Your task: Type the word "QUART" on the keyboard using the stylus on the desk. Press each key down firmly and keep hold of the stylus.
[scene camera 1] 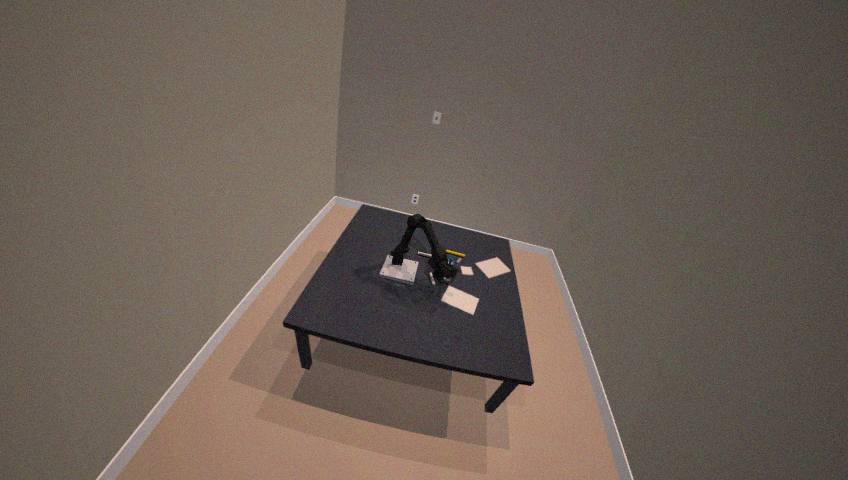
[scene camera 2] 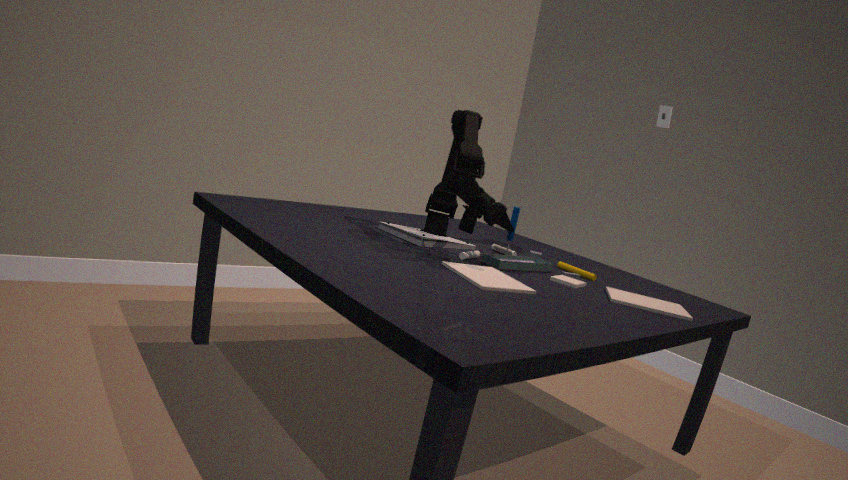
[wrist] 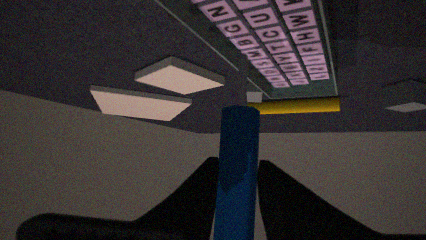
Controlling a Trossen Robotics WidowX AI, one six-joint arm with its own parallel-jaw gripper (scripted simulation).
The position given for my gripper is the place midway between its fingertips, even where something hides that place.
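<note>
My gripper [scene camera 2: 511, 230] is in sight, and the wrist view gives me the same gripper [wrist: 237, 167]. I can see a yellow marker [wrist: 315, 104]. A white block [wrist: 173, 74] is there for me to see as well.
</note>
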